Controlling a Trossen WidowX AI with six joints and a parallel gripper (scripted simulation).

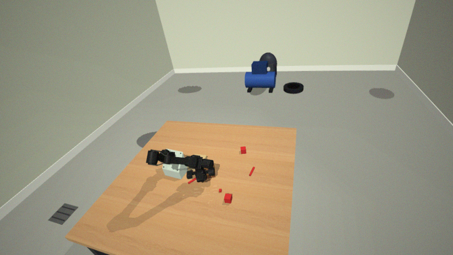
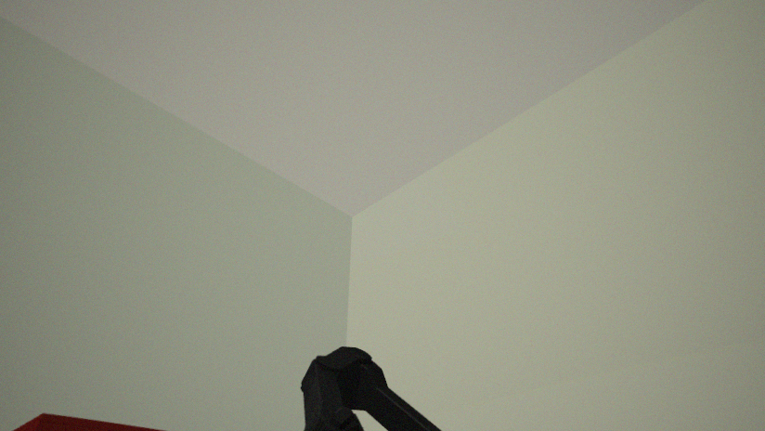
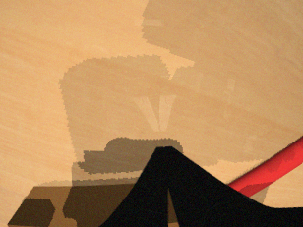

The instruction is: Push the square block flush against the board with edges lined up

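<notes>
The brown square block is 80 mm to the left of my gripper tip, 10 mm ahead of it and 10 mm above it. From my gripper tip the other things lie so: tiny red piece (140 mm ahead, 60 mm to the right); pale board (170 mm to the left, 100 mm behind, 10 mm above).
</notes>
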